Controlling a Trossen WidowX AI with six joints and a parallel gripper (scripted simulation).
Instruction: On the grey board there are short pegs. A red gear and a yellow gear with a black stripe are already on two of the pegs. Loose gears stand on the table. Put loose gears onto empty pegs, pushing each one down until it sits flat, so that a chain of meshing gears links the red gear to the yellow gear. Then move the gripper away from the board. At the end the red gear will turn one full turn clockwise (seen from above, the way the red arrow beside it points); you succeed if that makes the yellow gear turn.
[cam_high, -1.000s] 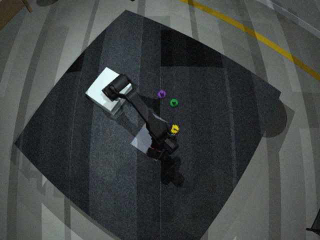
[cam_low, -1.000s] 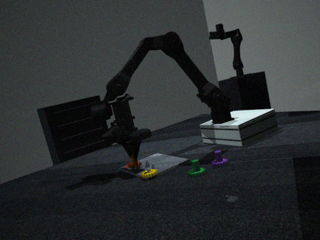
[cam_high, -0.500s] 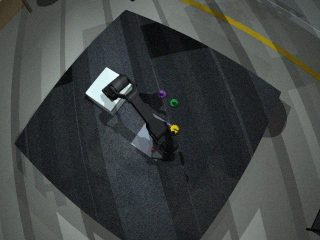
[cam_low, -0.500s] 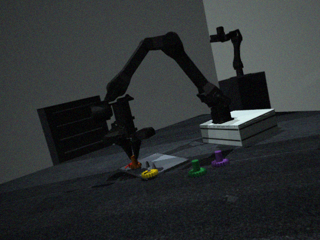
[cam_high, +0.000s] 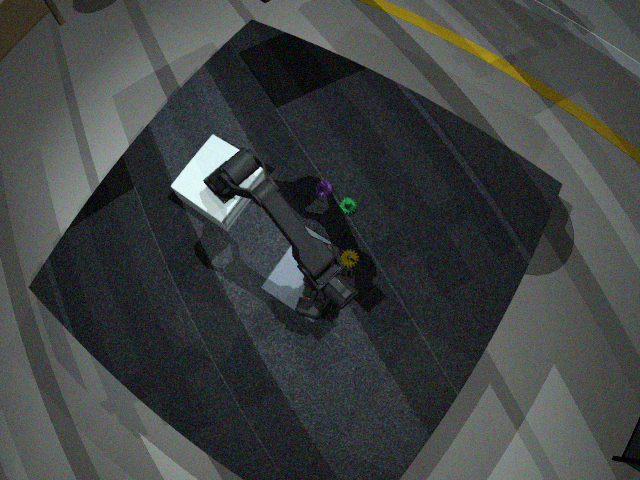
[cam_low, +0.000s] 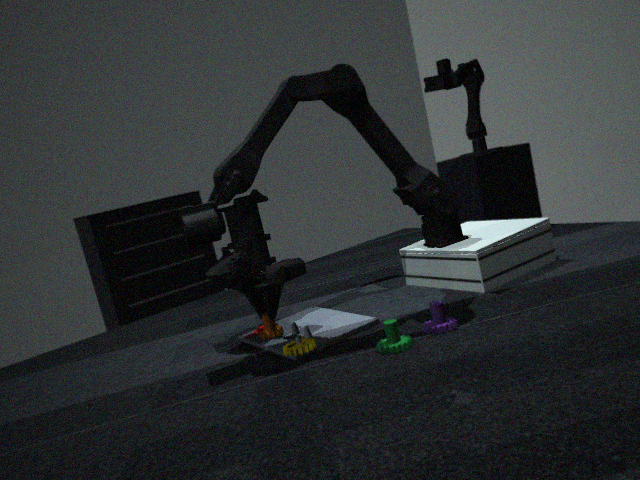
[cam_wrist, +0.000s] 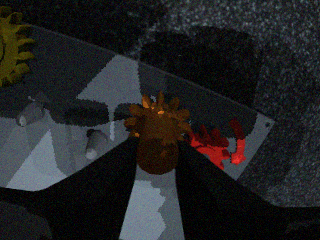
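Right now the orange gear is 1 cm below my gripper tip. The rest, counted from my gripper tip: red arrow 2 cm ahead, 6 cm to the right, 3 cm below; yellow gear 1 cm behind, 12 cm to the left, 2 cm below; green gear 12 cm behind, 23 cm to the left, 2 cm below.
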